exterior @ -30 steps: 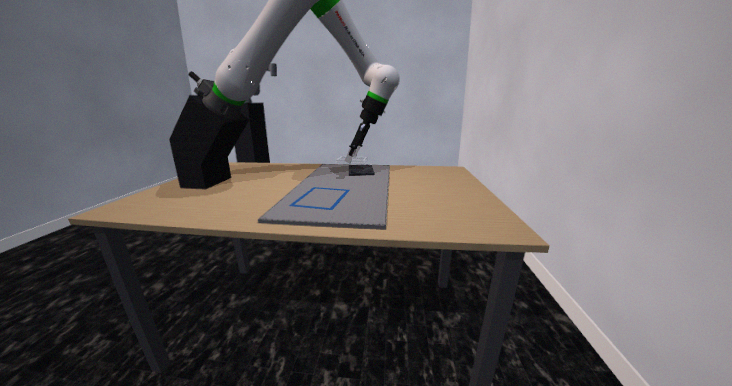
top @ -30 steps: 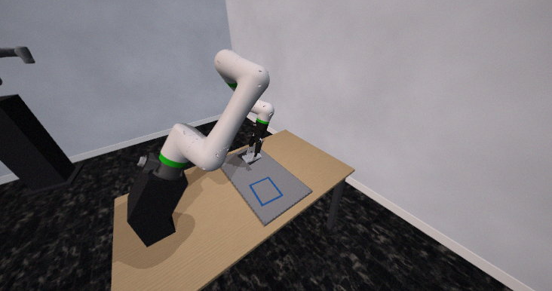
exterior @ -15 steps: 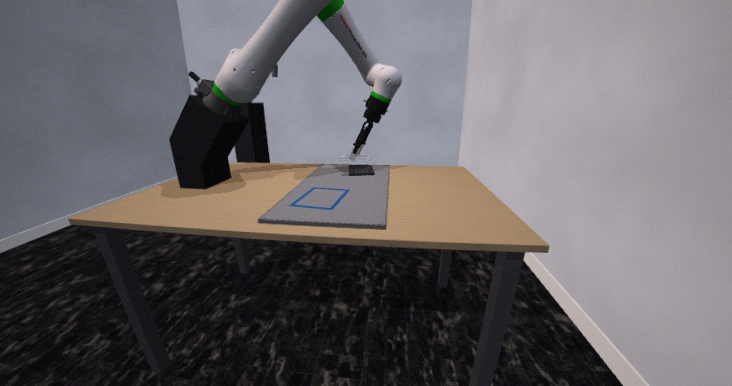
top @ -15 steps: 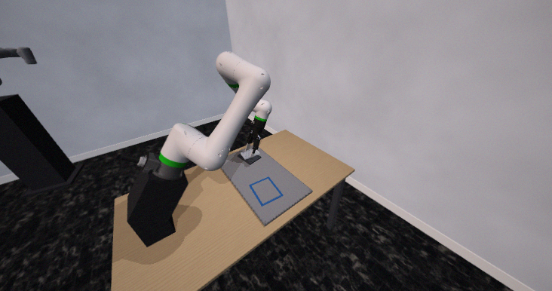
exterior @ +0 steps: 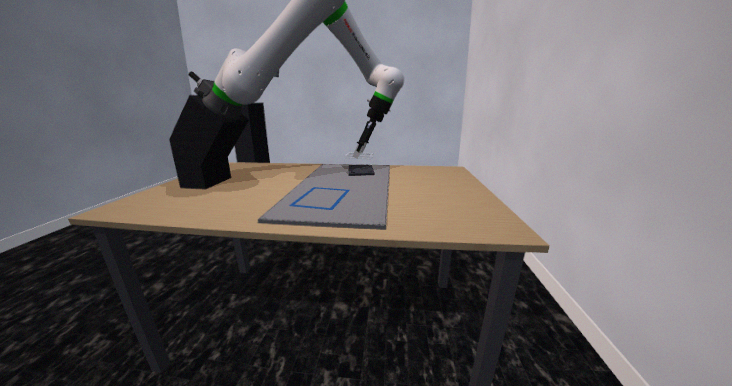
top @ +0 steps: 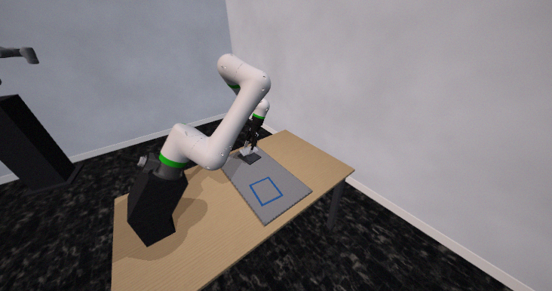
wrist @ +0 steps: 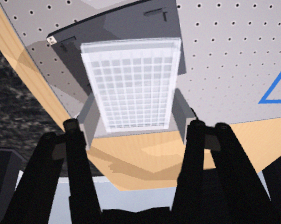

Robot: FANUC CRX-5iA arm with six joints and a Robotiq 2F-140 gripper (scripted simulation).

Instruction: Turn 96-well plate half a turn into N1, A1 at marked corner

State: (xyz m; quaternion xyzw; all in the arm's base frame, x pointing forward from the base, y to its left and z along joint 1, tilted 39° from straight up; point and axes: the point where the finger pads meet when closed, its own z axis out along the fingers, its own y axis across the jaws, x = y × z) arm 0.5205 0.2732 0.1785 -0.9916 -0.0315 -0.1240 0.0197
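My gripper is now 20 mm to the right of the dark plate nest N1 and 100 mm above it. The rest, counted from my hand: white 96-well plate 30 mm below; then A1 label 30 mm ahead, 100 mm to the left, 90 mm below.
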